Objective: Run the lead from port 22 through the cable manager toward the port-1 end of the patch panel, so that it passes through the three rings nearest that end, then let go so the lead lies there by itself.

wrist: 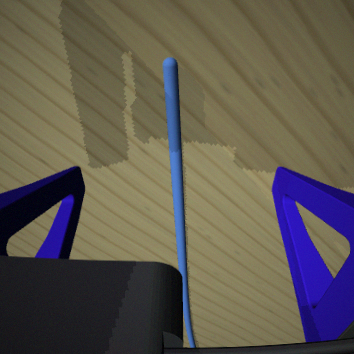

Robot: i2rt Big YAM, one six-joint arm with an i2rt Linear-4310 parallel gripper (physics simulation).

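A blue lead [175, 165] runs up the middle of the wrist view, with its rounded free end toward the top. Its lower part passes beside the dark gripper body and out of sight at the bottom. My gripper [178, 177] is open, with one blue finger far to the left of the lead and the other far to the right; neither touches it. Whether the lead rests on the table or hangs a little above it is hard to tell. The cable manager, its rings, the patch panel and port 22 do not show in this view.
A wooden table top [240, 240] with diagonal grain lies under the lead and the fingers. Darker shadow patches fall across its upper part. The dark gripper body [75, 305] hides the lower left of the view.
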